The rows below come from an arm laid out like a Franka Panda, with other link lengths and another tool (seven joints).
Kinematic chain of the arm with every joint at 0, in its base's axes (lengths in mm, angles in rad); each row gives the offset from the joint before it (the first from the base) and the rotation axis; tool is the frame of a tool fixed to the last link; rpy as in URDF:
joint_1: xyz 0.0 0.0 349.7 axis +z
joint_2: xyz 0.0 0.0 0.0 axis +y
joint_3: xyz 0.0 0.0 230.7 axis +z
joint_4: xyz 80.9 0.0 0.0 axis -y
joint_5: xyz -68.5 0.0 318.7 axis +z
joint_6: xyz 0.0 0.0 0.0 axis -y
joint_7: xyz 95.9 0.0 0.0 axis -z
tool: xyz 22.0 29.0 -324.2 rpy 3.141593 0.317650 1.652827
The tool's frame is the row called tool.
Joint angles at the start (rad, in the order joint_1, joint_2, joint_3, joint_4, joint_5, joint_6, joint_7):
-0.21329 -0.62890 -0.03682 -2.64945 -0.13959 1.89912 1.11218
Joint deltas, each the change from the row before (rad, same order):
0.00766 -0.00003 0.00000 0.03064 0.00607 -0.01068 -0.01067
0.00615 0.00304 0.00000 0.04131 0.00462 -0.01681 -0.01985
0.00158 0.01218 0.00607 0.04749 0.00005 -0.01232 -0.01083
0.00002 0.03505 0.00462 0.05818 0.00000 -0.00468 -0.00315
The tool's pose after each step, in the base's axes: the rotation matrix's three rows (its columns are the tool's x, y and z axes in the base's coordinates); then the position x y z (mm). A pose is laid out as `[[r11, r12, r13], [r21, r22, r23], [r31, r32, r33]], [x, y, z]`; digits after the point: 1 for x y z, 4 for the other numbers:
[[0.8418, 0.3590, -0.4030], [0.3092, -0.9328, -0.1851], [-0.4424, 0.0312, -0.8963]], [329.6, -118.5, 182.8]
[[0.8437, 0.3783, -0.3809], [0.3275, -0.9249, -0.1931], [-0.4253, 0.0382, -0.9042]], [340.5, -117.7, 197.3]
[[0.8473, 0.3912, -0.3591], [0.3367, -0.9187, -0.2064], [-0.4107, 0.0540, -0.9102]], [352.9, -119.1, 212.2]
[[0.8524, 0.3953, -0.3424], [0.3384, -0.9161, -0.2151], [-0.3987, 0.0675, -0.9146]], [368.1, -121.9, 224.2]

